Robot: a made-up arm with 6 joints. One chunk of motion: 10 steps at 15 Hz.
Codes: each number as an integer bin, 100 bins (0 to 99) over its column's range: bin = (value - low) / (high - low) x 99, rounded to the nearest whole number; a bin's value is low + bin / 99 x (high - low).
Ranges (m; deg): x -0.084..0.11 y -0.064..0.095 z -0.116..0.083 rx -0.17..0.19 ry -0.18..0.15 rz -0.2..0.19
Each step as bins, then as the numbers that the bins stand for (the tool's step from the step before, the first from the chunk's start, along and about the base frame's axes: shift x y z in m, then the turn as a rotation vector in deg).
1 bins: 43 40 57 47 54 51
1 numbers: 0.00026 0.00024 -0.00142 0.001 0.000 0.001
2 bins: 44 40 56 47 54 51
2 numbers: 0.00222 0.00024 -0.00343 0.001 0.000 0.001
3 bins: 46 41 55 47 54 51
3 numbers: 0.00614 0.00185 -0.00544 0.001 0.000 0.001
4 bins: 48 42 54 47 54 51
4 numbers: 0.01006 0.00345 -0.00745 0.001 0.000 0.001
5 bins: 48 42 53 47 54 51
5 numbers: 0.01006 0.00345 -0.00946 0.001 0.000 0.001
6 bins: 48 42 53 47 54 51
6 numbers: 0.01006 0.00345 -0.00946 0.001 0.000 0.001
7 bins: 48 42 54 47 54 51
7 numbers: 0.01006 0.00345 -0.00745 0.001 0.000 0.001
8 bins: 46 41 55 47 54 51
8 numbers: 0.00614 0.00185 -0.00544 0.001 0.000 0.001
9 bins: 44 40 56 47 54 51
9 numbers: 0.00222 0.00024 -0.00343 0.001 0.000 0.001
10 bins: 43 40 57 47 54 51
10 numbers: 0.00026 0.00024 -0.00142 0.001 0.000 0.001
